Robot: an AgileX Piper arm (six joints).
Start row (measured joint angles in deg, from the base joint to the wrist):
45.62 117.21 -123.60 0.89 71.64 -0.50
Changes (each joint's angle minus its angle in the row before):
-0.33 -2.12 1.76 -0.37 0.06 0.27
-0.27 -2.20 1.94 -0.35 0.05 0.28
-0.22 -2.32 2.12 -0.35 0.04 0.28
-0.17 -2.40 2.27 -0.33 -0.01 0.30
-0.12 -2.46 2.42 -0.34 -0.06 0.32
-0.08 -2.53 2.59 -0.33 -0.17 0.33
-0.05 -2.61 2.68 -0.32 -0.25 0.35
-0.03 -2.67 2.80 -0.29 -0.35 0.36
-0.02 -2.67 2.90 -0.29 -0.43 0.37
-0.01 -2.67 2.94 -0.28 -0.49 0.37
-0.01 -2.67 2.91 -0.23 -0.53 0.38
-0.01 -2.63 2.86 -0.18 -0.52 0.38
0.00 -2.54 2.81 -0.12 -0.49 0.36
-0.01 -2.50 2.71 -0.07 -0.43 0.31
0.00 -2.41 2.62 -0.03 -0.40 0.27
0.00 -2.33 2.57 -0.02 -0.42 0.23
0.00 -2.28 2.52 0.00 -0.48 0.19
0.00 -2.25 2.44 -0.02 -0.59 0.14
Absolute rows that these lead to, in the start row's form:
45.29 115.09 -121.84 0.52 71.70 -0.23
45.02 112.89 -119.90 0.17 71.75 0.05
44.80 110.57 -117.78 -0.18 71.79 0.33
44.63 108.17 -115.51 -0.51 71.78 0.63
44.51 105.71 -113.09 -0.85 71.72 0.95
44.43 103.18 -110.50 -1.18 71.55 1.28
44.38 100.57 -107.82 -1.50 71.30 1.63
44.35 97.90 -105.02 -1.79 70.95 1.99
44.33 95.23 -102.12 -2.08 70.52 2.36
44.32 92.56 -99.18 -2.36 70.03 2.73
44.31 89.89 -96.27 -2.59 69.50 3.11
44.30 87.26 -93.41 -2.77 68.98 3.49
44.30 84.72 -90.60 -2.89 68.49 3.85
44.29 82.22 -87.89 -2.96 68.06 4.16
44.29 79.81 -85.27 -2.99 67.66 4.43
44.29 77.48 -82.70 -3.01 67.24 4.66
44.29 75.20 -80.18 -3.01 66.76 4.85
44.29 72.95 -77.74 -3.03 66.17 4.99

